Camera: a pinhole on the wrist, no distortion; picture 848 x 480 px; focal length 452.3 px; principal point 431.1 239.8 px. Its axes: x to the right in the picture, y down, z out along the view. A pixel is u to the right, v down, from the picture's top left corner.
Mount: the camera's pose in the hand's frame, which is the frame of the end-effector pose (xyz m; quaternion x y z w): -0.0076 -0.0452 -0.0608 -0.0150 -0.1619 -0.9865 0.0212
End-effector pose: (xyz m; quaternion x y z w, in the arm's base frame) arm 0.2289 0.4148 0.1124 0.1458 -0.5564 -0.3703 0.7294
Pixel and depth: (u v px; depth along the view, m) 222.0 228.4 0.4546
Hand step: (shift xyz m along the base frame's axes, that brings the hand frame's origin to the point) -0.2621 0.0037 0.3448
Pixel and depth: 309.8 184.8 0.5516
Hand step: -0.3083 0.1185 0.3775
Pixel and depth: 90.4 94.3 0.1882
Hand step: -0.0418 -0.0236 0.1752
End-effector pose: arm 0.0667 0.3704 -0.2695 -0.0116 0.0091 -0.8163 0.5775
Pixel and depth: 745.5 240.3 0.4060
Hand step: 0.1727 0.2391 0.3296
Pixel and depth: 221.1 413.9 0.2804
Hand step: -0.0874 -0.1090 0.2370
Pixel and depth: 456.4 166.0 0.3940
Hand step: 0.1493 -0.0250 0.2884
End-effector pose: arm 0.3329 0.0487 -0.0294 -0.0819 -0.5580 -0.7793 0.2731
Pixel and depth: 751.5 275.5 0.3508
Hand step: 0.1715 0.3398 0.0248
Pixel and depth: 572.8 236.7 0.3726
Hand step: 0.0819 0.2925 0.1170
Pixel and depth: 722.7 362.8 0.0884
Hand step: 0.0240 0.0599 -0.0491
